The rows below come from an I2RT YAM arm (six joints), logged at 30 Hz.
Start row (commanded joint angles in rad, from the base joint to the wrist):
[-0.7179 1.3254 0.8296 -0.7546 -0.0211 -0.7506]
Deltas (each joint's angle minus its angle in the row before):
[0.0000 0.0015 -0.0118 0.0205 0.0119 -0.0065]
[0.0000 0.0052 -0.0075 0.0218 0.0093 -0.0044]
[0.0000 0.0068 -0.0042 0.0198 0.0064 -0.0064]
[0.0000 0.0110 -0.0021 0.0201 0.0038 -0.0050]
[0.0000 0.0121 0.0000 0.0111 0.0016 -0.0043]
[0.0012 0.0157 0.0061 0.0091 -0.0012 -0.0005]
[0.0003 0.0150 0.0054 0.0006 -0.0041 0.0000]
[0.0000 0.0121 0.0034 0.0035 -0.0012 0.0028]
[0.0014 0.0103 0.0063 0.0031 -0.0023 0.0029]
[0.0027 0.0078 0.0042 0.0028 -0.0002 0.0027]
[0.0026 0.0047 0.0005 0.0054 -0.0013 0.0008]
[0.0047 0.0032 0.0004 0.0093 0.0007 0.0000]
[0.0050 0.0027 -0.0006 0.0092 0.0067 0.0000]
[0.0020 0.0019 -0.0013 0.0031 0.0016 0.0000]
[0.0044 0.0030 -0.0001 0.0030 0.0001 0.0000]
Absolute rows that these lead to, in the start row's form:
[-0.7179 1.3269 0.8178 -0.7341 -0.0092 -0.7571]
[-0.7179 1.3321 0.8103 -0.7123 0.0001 -0.7615]
[-0.7179 1.3389 0.8061 -0.6925 0.0065 -0.7679]
[-0.7179 1.3499 0.8040 -0.6724 0.0103 -0.7729]
[-0.7179 1.3620 0.8040 -0.6613 0.0119 -0.7772]
[-0.7167 1.3777 0.8101 -0.6522 0.0107 -0.7777]
[-0.7164 1.3927 0.8155 -0.6516 0.0066 -0.7777]
[-0.7164 1.4048 0.8189 -0.6481 0.0054 -0.7749]
[-0.7150 1.4151 0.8252 -0.6450 0.0031 -0.7720]
[-0.7123 1.4229 0.8294 -0.6422 0.0029 -0.7693]
[-0.7097 1.4276 0.8299 -0.6368 0.0016 -0.7685]
[-0.7050 1.4308 0.8303 -0.6275 0.0023 -0.7685]
[-0.7000 1.4335 0.8297 -0.6183 0.0090 -0.7685]
[-0.6980 1.4354 0.8284 -0.6152 0.0106 -0.7685]
[-0.6936 1.4384 0.8283 -0.6122 0.0107 -0.7685]

